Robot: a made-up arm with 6 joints. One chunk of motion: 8 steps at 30 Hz.
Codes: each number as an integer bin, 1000 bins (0 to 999) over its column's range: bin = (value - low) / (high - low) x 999, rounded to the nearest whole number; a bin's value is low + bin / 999 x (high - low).
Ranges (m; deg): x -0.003..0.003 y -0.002..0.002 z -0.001..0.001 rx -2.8..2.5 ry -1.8..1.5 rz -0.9..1
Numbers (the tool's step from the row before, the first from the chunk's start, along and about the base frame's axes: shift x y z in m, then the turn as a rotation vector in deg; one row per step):
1: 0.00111 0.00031 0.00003 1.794 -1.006 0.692
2: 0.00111 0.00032 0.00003 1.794 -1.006 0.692
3: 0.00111 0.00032 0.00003 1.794 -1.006 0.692
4: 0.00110 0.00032 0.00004 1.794 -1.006 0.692
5: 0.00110 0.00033 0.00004 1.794 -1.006 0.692
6: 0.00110 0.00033 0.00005 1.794 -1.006 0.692
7: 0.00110 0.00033 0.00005 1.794 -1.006 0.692
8: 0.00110 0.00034 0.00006 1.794 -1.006 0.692
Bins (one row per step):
1: 684 577 514 866 240 837
2: 684 579 514 866 240 837
3: 684 579 514 866 240 837
4: 683 579 519 866 240 837
5: 683 582 519 866 240 837
6: 683 582 524 866 240 837
7: 683 582 524 866 240 837
8: 683 584 529 866 240 837

